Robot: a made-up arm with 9 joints.
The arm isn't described. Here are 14 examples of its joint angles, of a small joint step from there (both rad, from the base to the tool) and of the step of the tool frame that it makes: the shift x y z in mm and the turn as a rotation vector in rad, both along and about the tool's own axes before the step.
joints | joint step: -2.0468 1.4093 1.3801 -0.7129 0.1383 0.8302 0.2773 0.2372 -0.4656 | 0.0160 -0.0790 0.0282 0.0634 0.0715 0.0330 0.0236 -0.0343 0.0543
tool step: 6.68 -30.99 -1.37 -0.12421 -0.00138 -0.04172
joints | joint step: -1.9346 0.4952 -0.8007 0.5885 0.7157 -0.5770 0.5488 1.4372 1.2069 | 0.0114 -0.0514 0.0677 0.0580 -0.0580 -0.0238 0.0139 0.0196 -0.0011
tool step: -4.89 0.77 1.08 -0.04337 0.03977 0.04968
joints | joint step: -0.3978 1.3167 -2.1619 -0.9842 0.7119 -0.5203 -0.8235 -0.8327 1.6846 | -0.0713 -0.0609 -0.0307 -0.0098 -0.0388 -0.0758 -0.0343 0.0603 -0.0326
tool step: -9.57 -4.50 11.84 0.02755 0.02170 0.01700
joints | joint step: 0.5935 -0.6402 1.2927 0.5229 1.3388 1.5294 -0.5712 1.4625 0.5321 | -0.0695 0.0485 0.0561 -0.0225 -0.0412 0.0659 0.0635 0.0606 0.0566
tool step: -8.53 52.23 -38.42 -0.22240 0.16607 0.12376
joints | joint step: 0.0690 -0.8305 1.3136 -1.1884 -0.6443 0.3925 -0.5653 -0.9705 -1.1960 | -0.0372 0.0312 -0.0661 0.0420 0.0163 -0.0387 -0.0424 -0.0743 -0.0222
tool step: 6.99 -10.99 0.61 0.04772 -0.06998 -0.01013
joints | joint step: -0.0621 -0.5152 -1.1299 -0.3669 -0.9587 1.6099 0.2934 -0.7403 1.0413 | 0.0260 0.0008 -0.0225 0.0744 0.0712 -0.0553 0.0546 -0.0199 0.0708
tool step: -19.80 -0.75 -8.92 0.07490 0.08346 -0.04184
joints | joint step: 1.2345 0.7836 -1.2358 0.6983 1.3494 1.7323 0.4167 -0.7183 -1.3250 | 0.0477 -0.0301 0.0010 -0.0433 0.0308 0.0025 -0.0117 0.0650 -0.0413
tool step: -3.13 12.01 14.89 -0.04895 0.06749 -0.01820
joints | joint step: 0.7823 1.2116 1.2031 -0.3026 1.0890 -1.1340 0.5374 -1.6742 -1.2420 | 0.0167 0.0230 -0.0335 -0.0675 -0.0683 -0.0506 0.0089 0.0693 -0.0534
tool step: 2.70 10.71 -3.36 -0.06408 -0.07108 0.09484
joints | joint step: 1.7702 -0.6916 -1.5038 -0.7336 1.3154 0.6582 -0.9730 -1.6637 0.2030 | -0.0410 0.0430 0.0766 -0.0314 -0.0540 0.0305 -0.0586 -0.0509 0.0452
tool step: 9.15 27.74 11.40 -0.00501 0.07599 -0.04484
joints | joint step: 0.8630 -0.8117 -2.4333 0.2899 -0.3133 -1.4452 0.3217 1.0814 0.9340 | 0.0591 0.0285 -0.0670 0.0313 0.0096 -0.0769 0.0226 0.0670 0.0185
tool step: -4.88 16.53 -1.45 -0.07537 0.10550 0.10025
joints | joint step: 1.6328 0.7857 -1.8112 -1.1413 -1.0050 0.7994 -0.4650 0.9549 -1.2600 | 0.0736 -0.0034 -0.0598 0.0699 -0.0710 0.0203 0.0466 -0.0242 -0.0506
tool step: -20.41 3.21 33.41 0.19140 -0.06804 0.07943
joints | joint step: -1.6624 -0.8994 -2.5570 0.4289 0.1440 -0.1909 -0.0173 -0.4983 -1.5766 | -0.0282 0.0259 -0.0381 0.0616 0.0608 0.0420 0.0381 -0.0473 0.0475
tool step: 0.48 -19.59 8.38 0.08369 0.09552 -0.01167
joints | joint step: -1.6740 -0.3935 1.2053 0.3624 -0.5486 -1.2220 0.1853 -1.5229 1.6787 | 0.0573 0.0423 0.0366 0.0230 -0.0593 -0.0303 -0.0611 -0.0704 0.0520
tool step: 1.33 -15.74 1.32 -0.04379 -0.04113 -0.06715
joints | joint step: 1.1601 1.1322 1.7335 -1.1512 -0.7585 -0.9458 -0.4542 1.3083 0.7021 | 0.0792 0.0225 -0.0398 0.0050 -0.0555 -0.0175 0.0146 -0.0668 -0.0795
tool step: -7.02 -5.79 2.96 0.03306 -0.14667 0.00510
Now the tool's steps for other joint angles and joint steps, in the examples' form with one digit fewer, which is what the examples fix.
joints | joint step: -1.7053 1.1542 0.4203 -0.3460 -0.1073 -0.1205 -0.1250 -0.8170 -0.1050 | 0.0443 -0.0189 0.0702 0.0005 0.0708 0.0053 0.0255 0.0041 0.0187
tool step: 3.0 -17.8 -0.4 -0.1269 -0.0007 0.0278
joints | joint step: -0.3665 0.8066 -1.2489 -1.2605 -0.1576 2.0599 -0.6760 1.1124 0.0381 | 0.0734 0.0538 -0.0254 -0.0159 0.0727 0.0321 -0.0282 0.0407 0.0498
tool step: 15.2 -3.8 -3.2 -0.0503 0.0828 -0.0277
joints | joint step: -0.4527 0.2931 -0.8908 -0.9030 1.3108 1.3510 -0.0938 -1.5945 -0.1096 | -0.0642 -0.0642 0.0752 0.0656 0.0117 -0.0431 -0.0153 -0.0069 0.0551
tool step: 11.9 -9.8 6.2 -0.1103 -0.0004 0.0476
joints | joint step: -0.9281 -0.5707 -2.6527 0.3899 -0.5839 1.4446 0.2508 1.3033 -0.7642 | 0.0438 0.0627 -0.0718 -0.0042 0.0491 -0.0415 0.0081 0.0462 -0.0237
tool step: 1.2 -5.5 -20.8 -0.0473 0.0980 0.0131
